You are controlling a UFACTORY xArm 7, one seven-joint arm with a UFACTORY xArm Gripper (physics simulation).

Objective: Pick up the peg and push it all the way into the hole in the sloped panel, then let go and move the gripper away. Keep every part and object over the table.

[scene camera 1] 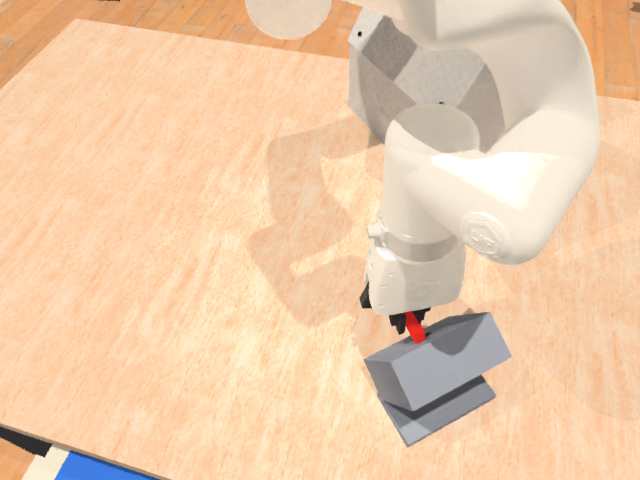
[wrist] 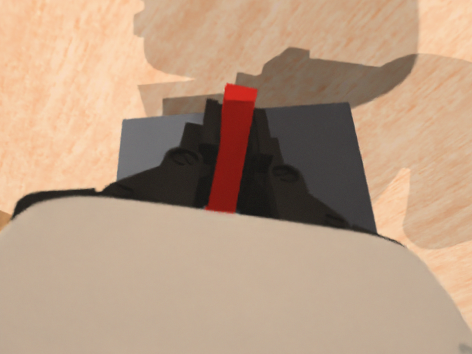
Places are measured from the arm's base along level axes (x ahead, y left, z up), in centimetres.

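Pixels of known places: gripper, between the fingertips: [scene camera 1: 405, 323] [wrist: 229, 132].
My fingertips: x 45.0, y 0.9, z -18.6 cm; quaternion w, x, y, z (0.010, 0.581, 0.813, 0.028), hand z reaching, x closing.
Behind a point stands the place of what it marks.
The red peg [scene camera 1: 416, 332] @[y 1.7, x 48.7, z -13.6 cm] [wrist: 232, 150] @[y 0.7, x 44.4, z -16.3 cm] is held between the black fingers of my gripper [scene camera 1: 410, 321] @[y 0.9, x 45.0, z -18.6 cm] [wrist: 229, 132] @[y 0.9, x 45.0, z -18.6 cm] and is tilted. My gripper is shut on it, above the back edge of the grey sloped panel [scene camera 1: 449, 369] @[y 5.4, x 52.6, z -13.7 cm] [wrist: 315, 140] @[y 5.5, x 43.8, z -19.8 cm]. In the scene view the peg's lower end meets the panel's upper face, beside a small dark patch that looks like part of the hole. I cannot tell whether the tip is inside the hole. In the wrist view the peg sticks out past the fingertips over the panel, and the hole does not show.
The panel block stands on a grey base plate [scene camera 1: 454, 410] @[y 7.8, x 53.2, z -24.1 cm] on the wooden table [scene camera 1: 155, 232] @[y -39.2, x 30.1, z -25.6 cm]. The white arm [scene camera 1: 491, 196] @[y 3.8, x 50.8, z 12.1 cm] reaches over the table from the back right. The table's front edge runs along the lower left, with a blue and cream surface below it.
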